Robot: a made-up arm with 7 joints. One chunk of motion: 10 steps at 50 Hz.
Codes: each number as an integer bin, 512 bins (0 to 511) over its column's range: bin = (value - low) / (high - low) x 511, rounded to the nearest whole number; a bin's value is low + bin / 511 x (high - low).
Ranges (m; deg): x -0.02..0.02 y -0.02..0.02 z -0.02..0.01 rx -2..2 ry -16..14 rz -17..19
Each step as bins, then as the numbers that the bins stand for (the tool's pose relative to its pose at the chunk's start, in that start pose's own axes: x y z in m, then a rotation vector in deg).
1 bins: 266 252 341 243 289 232
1 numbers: 0.0008 -0.0003 0.0000 -0.10 0.97 -0.66
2 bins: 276 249 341 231 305 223
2 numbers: 0.0016 -0.0005 0.0000 -0.19 1.91 -1.29
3 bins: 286 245 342 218 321 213
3 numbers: 0.0024 -0.0008 0.0001 -0.29 2.85 -1.99
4 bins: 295 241 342 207 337 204
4 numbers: 0.0031 -0.0011 0.0001 -0.38 3.78 -2.63
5 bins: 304 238 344 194 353 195
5 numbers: 0.0038 -0.0014 0.0002 -0.48 4.72 -3.26
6 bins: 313 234 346 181 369 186
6 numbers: 0.0045 -0.0017 0.0003 -0.58 5.66 -3.90
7 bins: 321 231 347 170 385 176
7 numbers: 0.0051 -0.0019 0.0004 -0.67 6.60 -4.60
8 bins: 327 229 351 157 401 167
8 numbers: 0.0056 -0.0021 0.0006 -0.77 7.54 -5.23
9 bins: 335 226 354 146 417 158
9 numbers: 0.0062 -0.0023 0.0008 -0.86 8.48 -5.87
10 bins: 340 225 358 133 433 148
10 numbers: 0.0066 -0.0024 0.0010 -0.96 9.42 -6.57
